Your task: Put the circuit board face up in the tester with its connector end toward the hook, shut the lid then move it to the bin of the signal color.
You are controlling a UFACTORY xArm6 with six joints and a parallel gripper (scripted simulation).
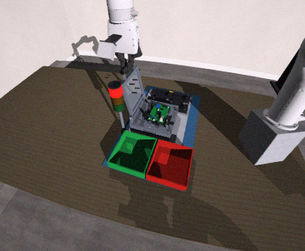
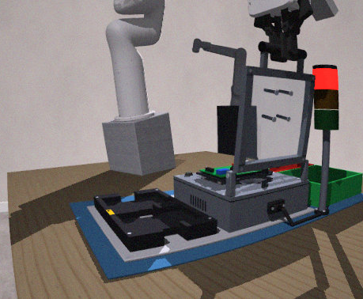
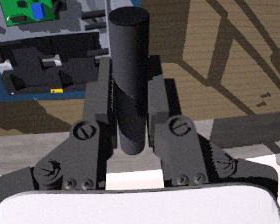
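My gripper is now 13 cm past the green circuit board, 2 cm to the right of it and 20 cm above it. From my hand the other things lie so: clear lid (2 cm behind, 9 cm below); green bin (6 cm behind, 21 cm to the left, 26 cm below); plate (12 cm behind, 2 cm to the left, 20 cm below).
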